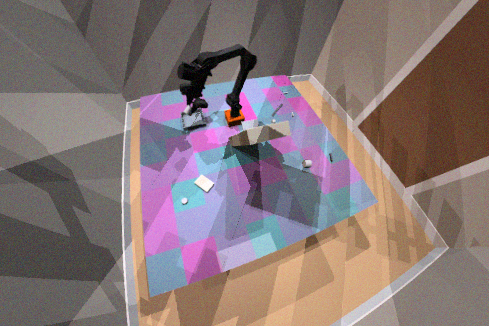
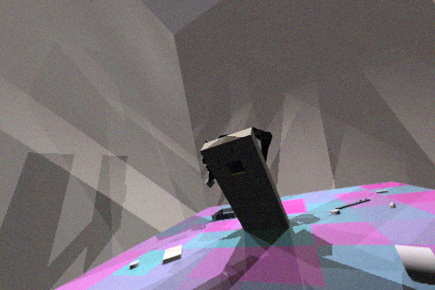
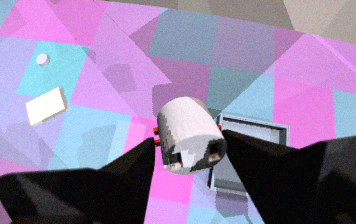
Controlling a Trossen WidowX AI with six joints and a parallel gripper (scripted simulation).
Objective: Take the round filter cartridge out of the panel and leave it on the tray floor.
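Right now my gripper tip is 140 mm past the grey framed dish and 220 mm above it. Round my gripper tip: round filter cartridge (right at my gripper tip); flat white block (340 mm ahead, 20 mm to the right, 220 mm below).
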